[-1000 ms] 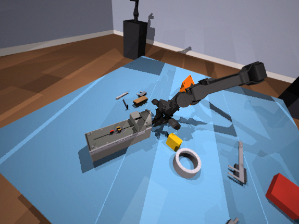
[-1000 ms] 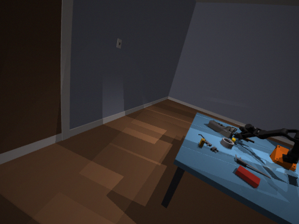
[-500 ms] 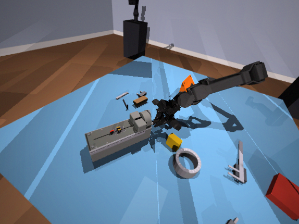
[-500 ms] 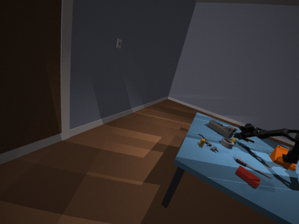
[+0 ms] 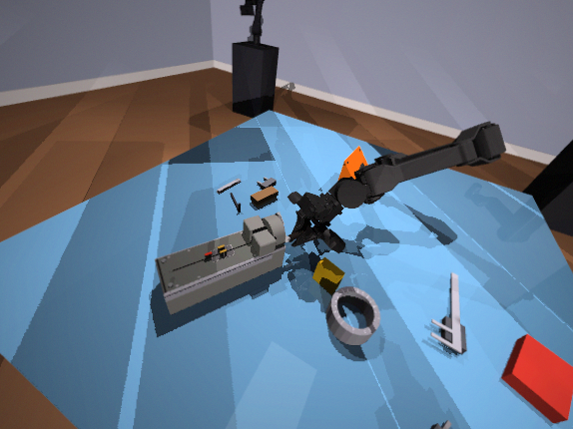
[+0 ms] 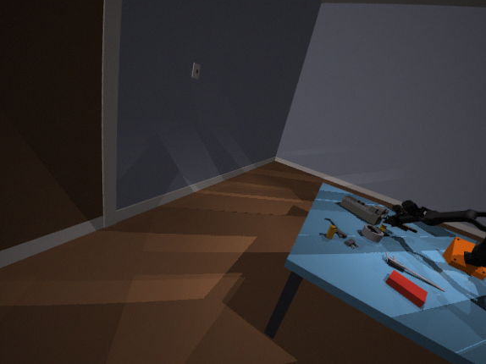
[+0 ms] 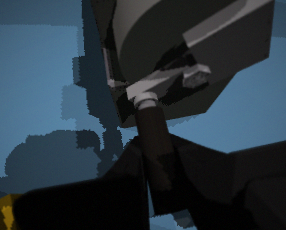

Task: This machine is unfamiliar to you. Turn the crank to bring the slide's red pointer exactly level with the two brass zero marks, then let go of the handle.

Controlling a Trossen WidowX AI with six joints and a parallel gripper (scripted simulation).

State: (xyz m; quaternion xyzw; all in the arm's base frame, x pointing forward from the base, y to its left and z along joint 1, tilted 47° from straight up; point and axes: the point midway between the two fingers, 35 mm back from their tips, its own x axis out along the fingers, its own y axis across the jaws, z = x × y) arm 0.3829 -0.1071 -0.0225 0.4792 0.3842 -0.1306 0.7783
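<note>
My gripper tip is 11 cm to the right of the yellow block, 3 cm short of it and 2 cm above it. Round my gripper tip: dark crank handle (3 cm above, 1 cm to the left, 1 cm behind); then red pointer (15 cm ahead, 13 cm to the right, 4 cm above); then brown block (16 cm to the right, 16 cm behind, 3 cm below).
</note>
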